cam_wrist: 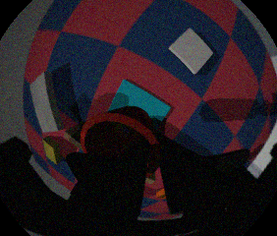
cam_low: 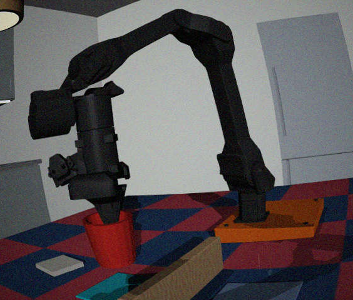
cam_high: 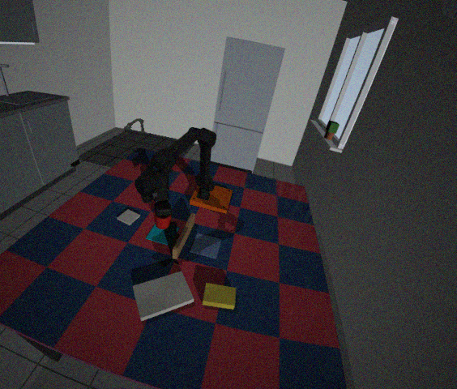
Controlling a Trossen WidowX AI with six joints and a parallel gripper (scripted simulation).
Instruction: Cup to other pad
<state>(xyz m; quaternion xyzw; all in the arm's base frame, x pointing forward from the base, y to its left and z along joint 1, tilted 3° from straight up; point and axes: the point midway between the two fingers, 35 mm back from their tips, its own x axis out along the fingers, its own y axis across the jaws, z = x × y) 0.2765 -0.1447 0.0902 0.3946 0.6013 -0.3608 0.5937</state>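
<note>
The teal pad lies 10 cm below my gripper tip, 3 cm ahead of it and 1 cm to the left of it. The rest, counted from my gripper tip: wooden bar: 12 cm to the left, 7 cm below, 4 cm ahead; then grey-blue pad: 22 cm to the left, 10 cm below, 4 cm ahead; then red cup: 3 cm ahead, 1 cm to the left.
</note>
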